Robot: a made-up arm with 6 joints.
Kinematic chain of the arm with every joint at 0, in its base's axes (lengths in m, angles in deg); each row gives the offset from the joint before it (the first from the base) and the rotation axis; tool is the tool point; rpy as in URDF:
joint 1: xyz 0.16 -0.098 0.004 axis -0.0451 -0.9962 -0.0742
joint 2: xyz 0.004 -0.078 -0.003 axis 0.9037 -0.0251 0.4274
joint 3: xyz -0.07 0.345 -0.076 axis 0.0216 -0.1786 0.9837
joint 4: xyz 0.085 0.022 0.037 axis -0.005 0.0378 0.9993
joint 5: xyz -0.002 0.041 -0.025 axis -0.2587 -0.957 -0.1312
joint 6: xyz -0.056 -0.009 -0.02 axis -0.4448 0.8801 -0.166
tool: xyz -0.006 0.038 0.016 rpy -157 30.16 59.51
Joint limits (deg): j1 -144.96..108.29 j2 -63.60..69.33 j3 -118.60..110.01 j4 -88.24..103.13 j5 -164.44..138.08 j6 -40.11..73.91
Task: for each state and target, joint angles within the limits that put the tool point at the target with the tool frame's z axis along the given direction. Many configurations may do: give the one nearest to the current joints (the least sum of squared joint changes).
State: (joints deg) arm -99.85 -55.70 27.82 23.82 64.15 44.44
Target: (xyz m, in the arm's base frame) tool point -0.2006 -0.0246 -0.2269 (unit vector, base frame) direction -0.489 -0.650 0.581
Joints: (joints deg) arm -74.98 -56.82 1.30 8.39 63.36 57.46
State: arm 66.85 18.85 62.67 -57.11 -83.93 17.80
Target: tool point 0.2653 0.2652 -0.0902 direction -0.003 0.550 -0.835
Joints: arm 26.05 -17.67 25.98 -62.67 -58.49 -40.11
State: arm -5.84 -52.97 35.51 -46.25 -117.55 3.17
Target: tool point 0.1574 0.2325 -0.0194 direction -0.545 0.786 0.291
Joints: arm -52.92 -4.60 0.35 -45.28 -79.83 -40.11
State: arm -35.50 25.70 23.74 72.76 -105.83 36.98
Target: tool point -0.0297 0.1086 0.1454 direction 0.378 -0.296 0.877
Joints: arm 16.48 37.28 30.61 84.43 -91.46 41.89
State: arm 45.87 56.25 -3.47 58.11 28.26 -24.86
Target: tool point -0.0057 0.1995 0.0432 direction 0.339 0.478 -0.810
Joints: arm 14.16 27.09 0.38 22.30 12.03 -38.67
